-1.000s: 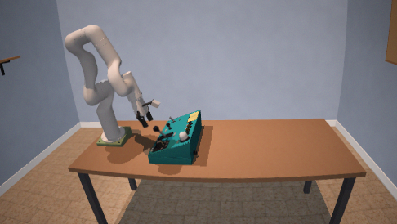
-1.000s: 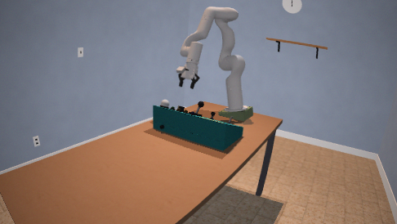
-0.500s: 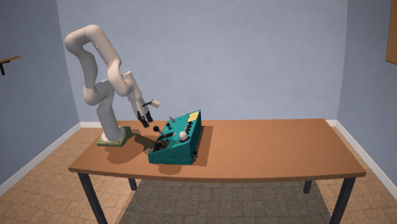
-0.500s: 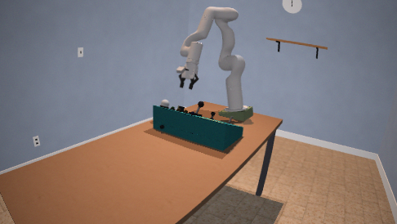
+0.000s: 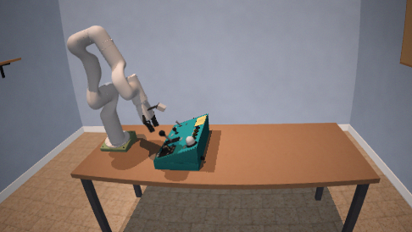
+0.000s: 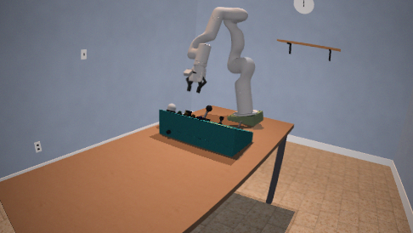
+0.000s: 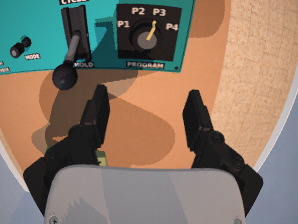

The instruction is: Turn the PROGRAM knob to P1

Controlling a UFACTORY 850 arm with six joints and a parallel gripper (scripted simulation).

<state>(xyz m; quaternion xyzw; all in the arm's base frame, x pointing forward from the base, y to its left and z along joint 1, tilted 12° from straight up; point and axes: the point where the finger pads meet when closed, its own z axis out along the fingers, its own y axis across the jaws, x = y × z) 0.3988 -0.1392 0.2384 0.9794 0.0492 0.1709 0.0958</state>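
The program knob is 6 cm ahead of my hand and 14 cm below it. From my hand the other things lie so: teal console 7 cm ahead, 18 cm to the left, 16 cm below; cycle lever 2 cm ahead, 12 cm to the left, 13 cm below; mode knob 3 cm ahead, 24 cm to the left, 14 cm below.
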